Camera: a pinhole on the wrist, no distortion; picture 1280 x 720 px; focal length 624.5 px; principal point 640.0 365.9 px. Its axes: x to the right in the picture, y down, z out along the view. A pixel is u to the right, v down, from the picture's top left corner.
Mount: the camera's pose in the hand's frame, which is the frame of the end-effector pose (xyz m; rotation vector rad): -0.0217 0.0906 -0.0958 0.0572 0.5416 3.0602
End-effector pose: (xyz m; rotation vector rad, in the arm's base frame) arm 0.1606 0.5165 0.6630 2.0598 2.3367 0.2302
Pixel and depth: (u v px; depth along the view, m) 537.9 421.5 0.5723
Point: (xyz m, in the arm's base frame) 0.4304 0.6827 0.2486
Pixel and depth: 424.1 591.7 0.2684
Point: 0.2574 0.6241 0.4958
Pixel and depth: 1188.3 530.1 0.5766
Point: 0.4465 0.0857 0.1336
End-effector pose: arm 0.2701 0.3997 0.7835 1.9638 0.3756 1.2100
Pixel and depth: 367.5 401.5 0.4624
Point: 0.6295 0.2202 0.9865
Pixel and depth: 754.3 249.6 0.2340
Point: 0.3064 0.1778 0.8831
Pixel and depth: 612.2 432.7 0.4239
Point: 0.5196 0.1357 0.8597
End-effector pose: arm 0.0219 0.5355 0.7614 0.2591 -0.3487 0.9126
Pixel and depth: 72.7 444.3 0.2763
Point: 0.0106 0.7318 1.0209
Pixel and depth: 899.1 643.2 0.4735
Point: -0.2218 0.2702 1.0742
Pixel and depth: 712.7 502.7 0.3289
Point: -0.1595 0.4945 0.9701
